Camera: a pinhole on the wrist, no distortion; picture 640 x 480 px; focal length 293.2 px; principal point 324.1 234.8 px. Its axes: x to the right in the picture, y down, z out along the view. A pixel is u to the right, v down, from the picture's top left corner.
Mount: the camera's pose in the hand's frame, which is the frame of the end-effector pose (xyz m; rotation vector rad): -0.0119 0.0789 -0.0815 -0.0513 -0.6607 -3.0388
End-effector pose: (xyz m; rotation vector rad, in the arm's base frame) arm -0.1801 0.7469 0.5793 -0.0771 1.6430 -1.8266
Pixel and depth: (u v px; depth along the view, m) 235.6 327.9 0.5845
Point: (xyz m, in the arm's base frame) -0.0152 0.2071 0.4733
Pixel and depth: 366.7 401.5 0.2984
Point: -0.0063 0.5429 0.6058
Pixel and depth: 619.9 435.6 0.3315
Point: 0.2270 0.6317 0.7695
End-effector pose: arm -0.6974 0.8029 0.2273 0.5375 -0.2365 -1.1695
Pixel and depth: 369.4 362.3 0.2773
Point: -0.7457 0.8045 0.4637
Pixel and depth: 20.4 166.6 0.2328
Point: -0.4655 0.6272 0.4073
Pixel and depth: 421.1 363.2 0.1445
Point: -0.6879 0.8532 0.3403
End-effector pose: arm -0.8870 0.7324 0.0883 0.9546 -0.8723 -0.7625
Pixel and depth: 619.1 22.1 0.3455
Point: -1.1006 1.1569 0.4338
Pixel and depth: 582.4 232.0 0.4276
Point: -1.2962 1.0347 0.3106
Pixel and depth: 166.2 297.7 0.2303
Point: -0.9384 0.6298 0.2867
